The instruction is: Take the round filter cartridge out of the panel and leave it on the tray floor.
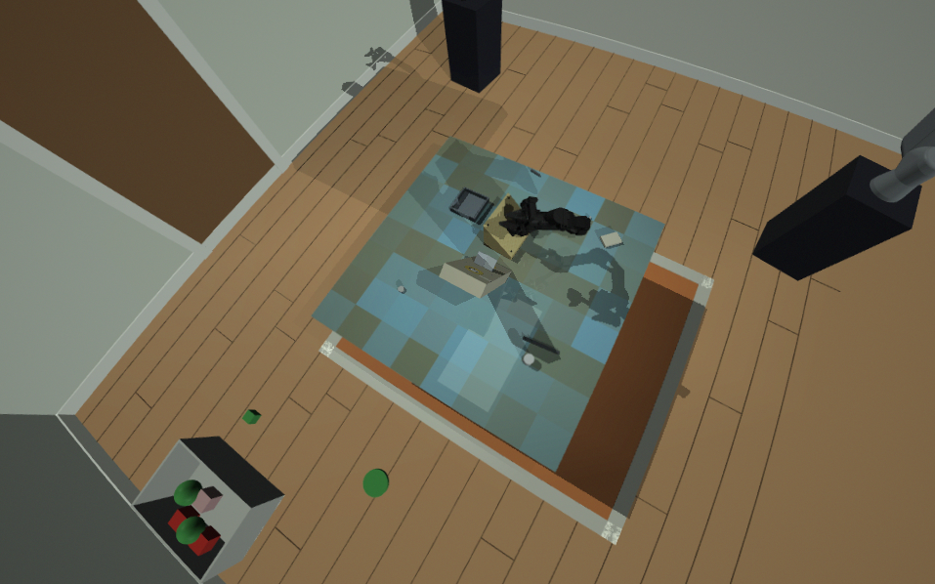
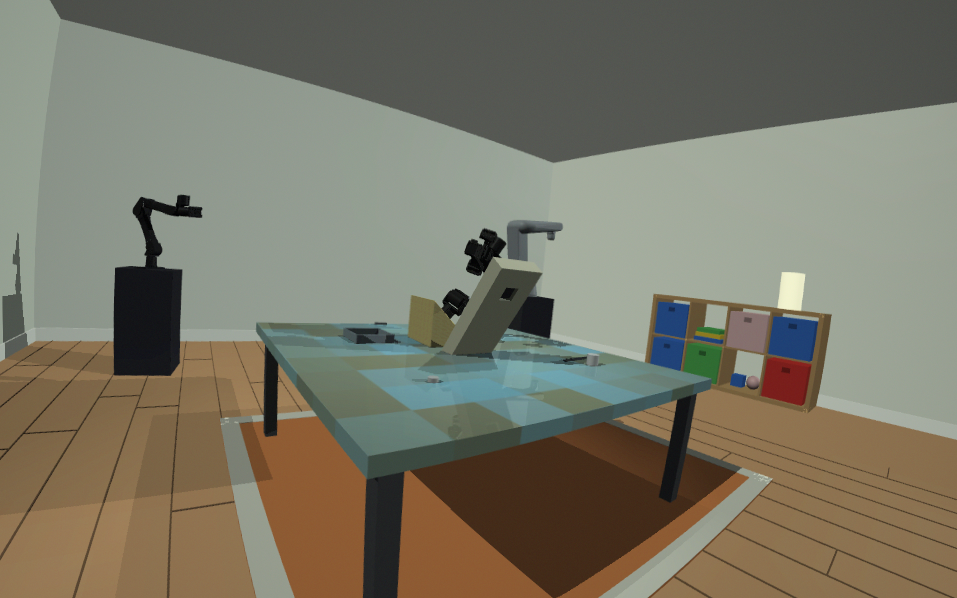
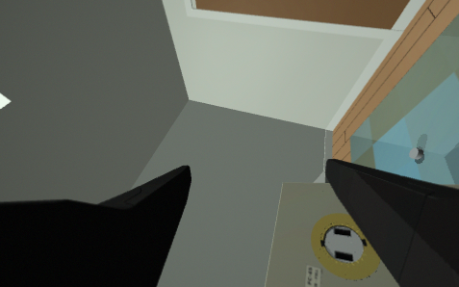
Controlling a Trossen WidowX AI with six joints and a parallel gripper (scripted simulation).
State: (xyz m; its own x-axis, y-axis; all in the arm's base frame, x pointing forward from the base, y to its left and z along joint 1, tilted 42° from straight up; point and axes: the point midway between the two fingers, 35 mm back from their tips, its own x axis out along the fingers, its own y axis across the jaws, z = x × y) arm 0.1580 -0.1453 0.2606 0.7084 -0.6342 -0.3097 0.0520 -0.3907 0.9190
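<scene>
The round grey filter cartridge is 200 mm ahead of my gripper tip and 140 mm below it. Also, from my gripper tip: service panel 210 mm below, 150 mm ahead.
</scene>
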